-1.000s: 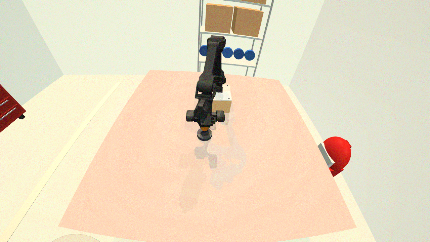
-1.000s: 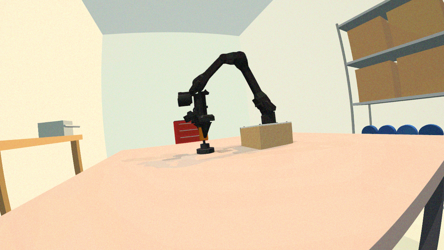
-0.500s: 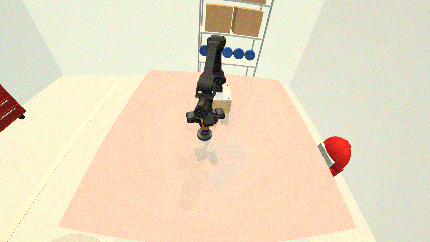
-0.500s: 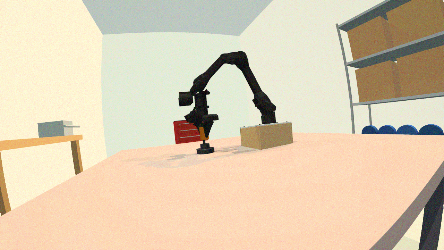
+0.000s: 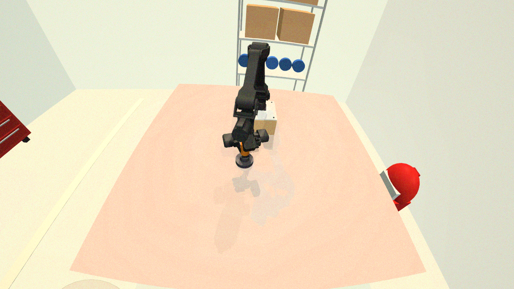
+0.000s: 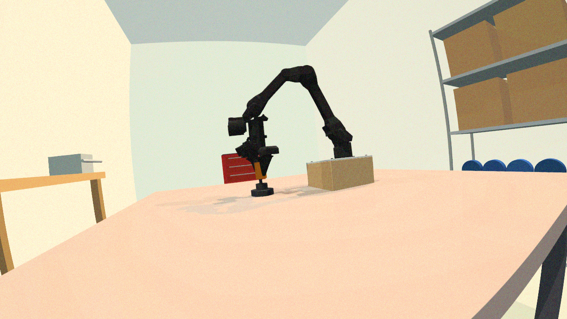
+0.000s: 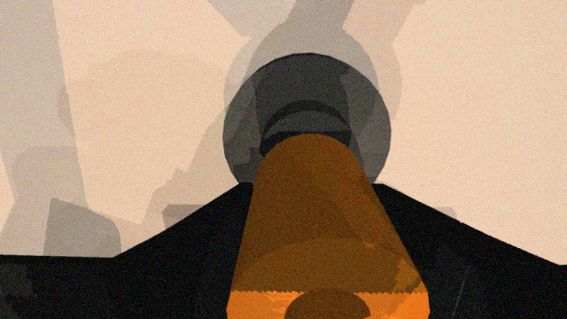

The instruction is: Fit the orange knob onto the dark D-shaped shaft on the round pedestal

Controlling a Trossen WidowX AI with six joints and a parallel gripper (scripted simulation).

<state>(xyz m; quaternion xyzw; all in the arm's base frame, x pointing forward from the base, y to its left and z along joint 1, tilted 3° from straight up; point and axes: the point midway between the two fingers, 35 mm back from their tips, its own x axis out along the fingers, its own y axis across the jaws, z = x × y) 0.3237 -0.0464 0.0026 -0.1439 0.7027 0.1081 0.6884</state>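
My gripper tip is now 20 mm below the orange knob. Also, from my gripper tip: dark round pedestal (40 mm below).
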